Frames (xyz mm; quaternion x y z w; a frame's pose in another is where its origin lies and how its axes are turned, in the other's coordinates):
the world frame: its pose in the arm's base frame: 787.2 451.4 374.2 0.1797 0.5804 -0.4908 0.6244
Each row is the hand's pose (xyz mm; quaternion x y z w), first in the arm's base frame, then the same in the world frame.
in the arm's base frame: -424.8 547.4 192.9 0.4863 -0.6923 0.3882 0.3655
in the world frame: 313.2 -889.6 -788.4 -0.3524 0.3360 -0.8284 0.2767
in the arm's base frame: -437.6 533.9 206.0 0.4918 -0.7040 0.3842 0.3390
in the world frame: 308.8 -910.8 -781.3 -0.3687 0.3259 -0.8183 0.2971
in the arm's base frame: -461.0 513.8 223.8 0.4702 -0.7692 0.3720 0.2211
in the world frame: 304.5 -945.2 -773.5 -0.4155 0.3110 -0.7519 0.4065
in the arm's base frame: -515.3 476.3 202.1 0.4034 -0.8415 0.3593 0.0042
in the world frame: 347.7 -999.4 -779.2 -0.4556 0.2653 -0.6118 0.5897
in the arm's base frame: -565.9 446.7 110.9 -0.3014 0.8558 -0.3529 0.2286
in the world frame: 449.7 -1022.9 -807.3 -0.4445 0.1903 -0.4369 0.7585
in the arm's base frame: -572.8 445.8 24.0 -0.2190 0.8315 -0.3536 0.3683
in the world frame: 529.5 -998.9 -833.1 -0.4058 0.1344 -0.3166 0.8468
